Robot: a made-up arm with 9 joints. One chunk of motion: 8 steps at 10 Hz.
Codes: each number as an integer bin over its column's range. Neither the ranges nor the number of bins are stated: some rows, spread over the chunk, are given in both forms.
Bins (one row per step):
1: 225 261 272 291 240 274 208 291 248
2: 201 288 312 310 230 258 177 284 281
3: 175 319 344 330 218 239 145 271 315
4: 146 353 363 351 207 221 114 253 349
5: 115 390 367 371 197 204 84 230 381
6: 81 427 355 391 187 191 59 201 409
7: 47 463 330 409 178 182 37 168 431
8: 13 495 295 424 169 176 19 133 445
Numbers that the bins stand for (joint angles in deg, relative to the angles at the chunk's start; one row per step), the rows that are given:
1: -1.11 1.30 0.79 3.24 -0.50 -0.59 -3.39 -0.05 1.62
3: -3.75 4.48 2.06 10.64 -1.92 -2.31 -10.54 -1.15 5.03
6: -8.72 10.40 2.25 22.22 -3.92 -4.66 -20.30 -4.99 9.81
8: -12.31 14.12 1.20 28.49 -5.09 -5.39 -24.84 -8.71 11.64
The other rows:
2: -2.38 2.78 1.50 6.85 -1.15 -1.38 -6.91 -0.44 3.30
4: -5.29 6.34 2.39 14.63 -2.63 -3.19 -14.06 -2.14 6.76
5: -6.92 8.37 2.46 18.42 -3.28 -4.02 -17.47 -3.40 8.39
7: -10.52 12.37 1.81 25.64 -4.50 -5.10 -22.80 -6.79 10.93

